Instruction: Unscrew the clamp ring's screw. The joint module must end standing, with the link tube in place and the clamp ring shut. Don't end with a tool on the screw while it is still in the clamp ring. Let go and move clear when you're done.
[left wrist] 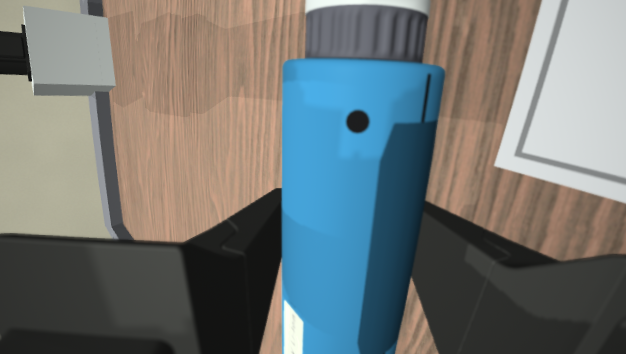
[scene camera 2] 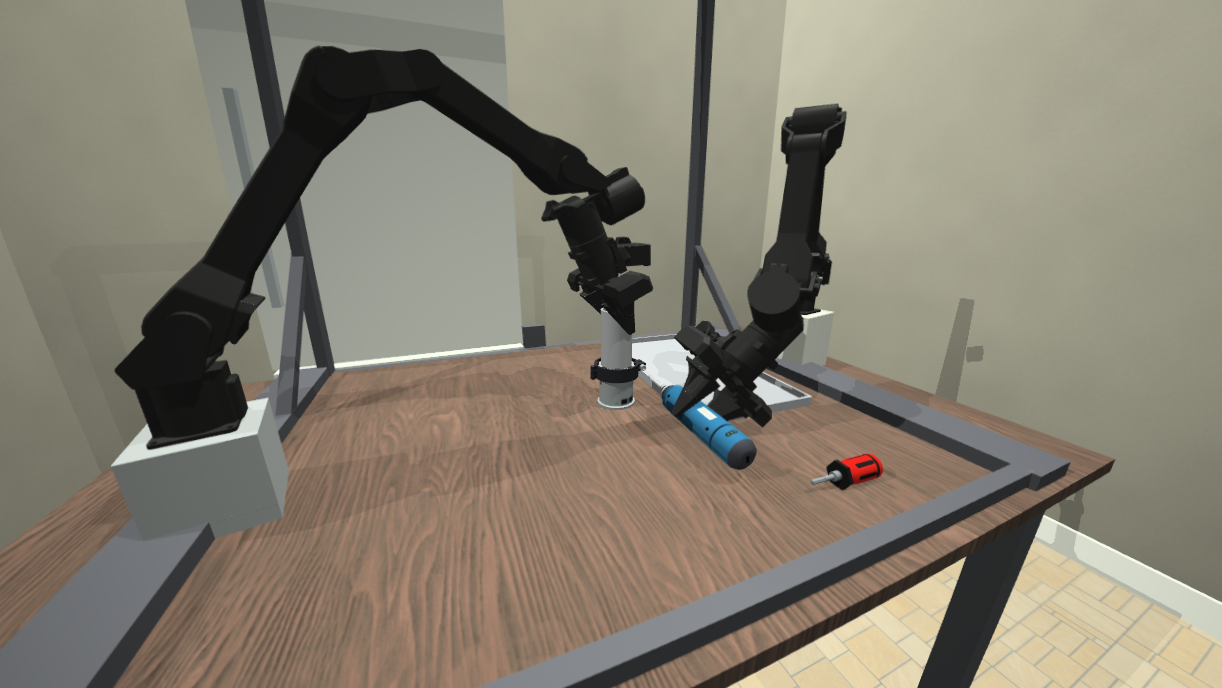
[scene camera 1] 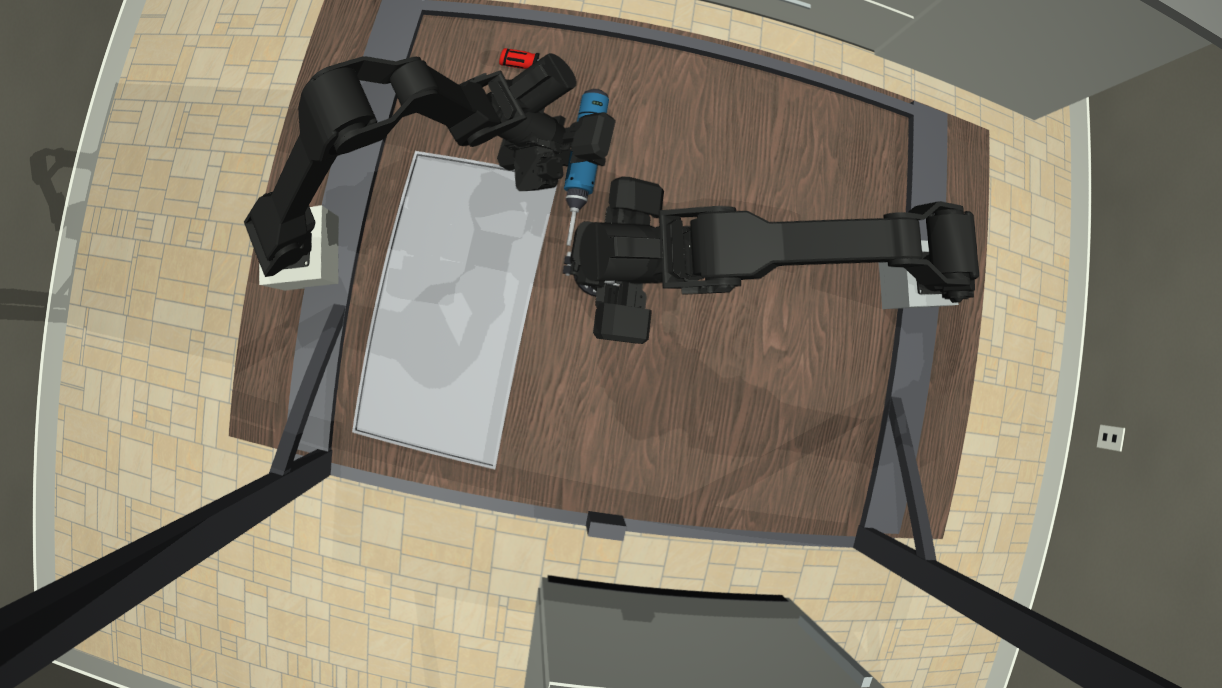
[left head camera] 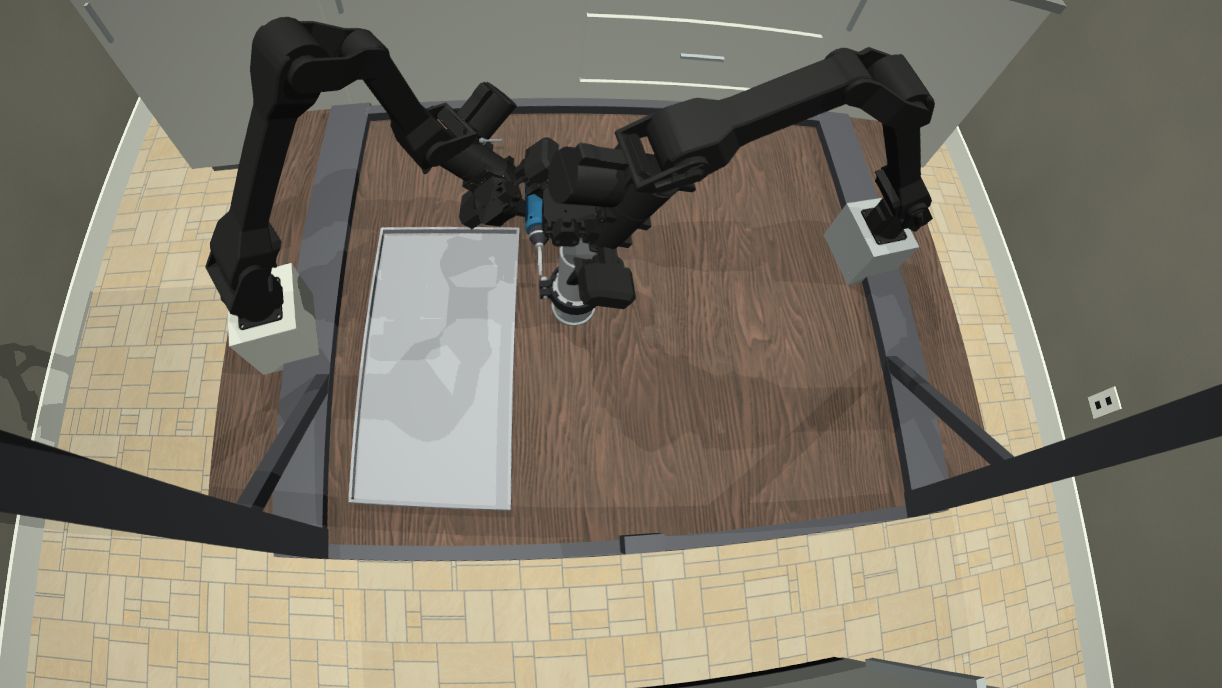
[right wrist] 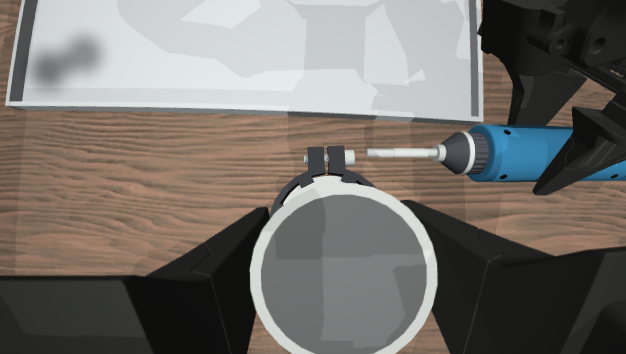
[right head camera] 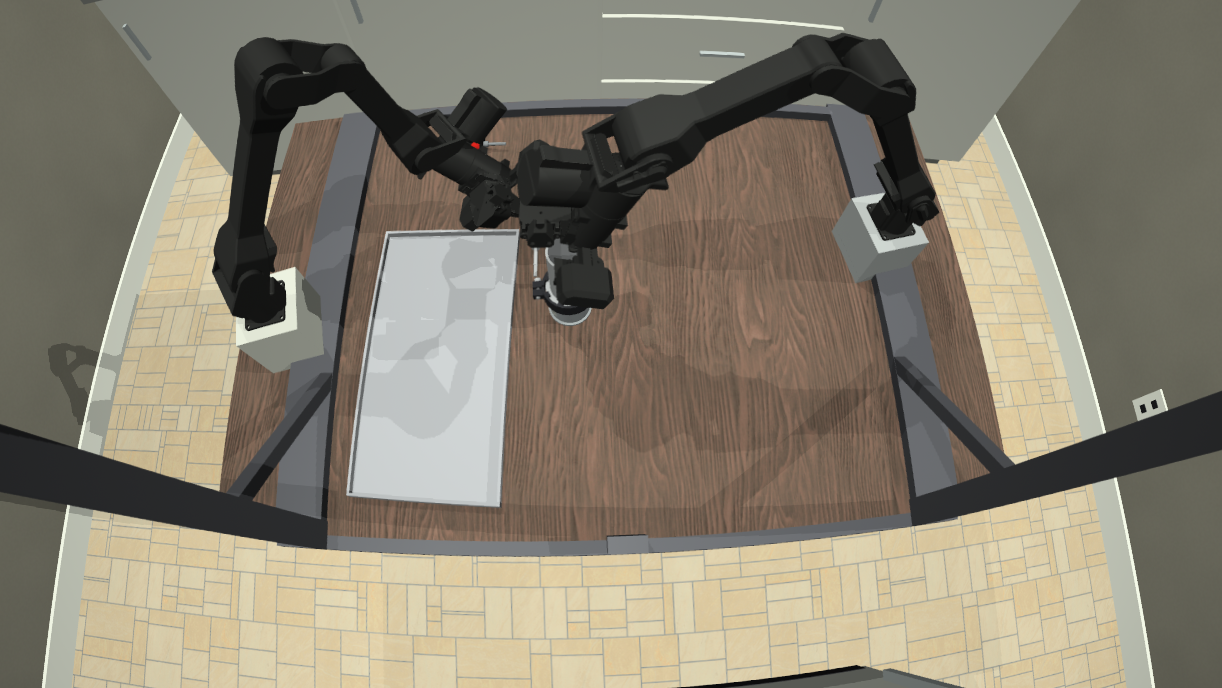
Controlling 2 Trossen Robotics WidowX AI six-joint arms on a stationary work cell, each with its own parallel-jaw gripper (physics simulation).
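A blue power screwdriver [scene camera 1: 581, 177] [scene camera 2: 708, 427] [left wrist: 345, 180] [right wrist: 525, 140] is held by my left gripper [left wrist: 342, 202], which is shut on its body. In the right wrist view its bit [right wrist: 402, 152] points at the screw head [right wrist: 350, 158], nearly in line, with a small gap between them. The screw sits across the two lugs of the dark clamp ring [scene camera 2: 613, 373] [right wrist: 336, 159]. The ring is around the white joint module [scene camera 2: 615, 395], which stands upright. The link tube [scene camera 2: 615, 343] [right wrist: 255, 275] stands in it. My right gripper [right wrist: 334, 214] is shut on the tube's upper part.
A red screwdriver [scene camera 1: 518, 58] [scene camera 2: 857, 469] lies on the table behind the left arm's wrist. A shallow pale tray [left head camera: 427, 478] [scene camera 1: 427, 427] [right wrist: 150, 98] lies left of the module in the head views. Both wrists are close together above the module.
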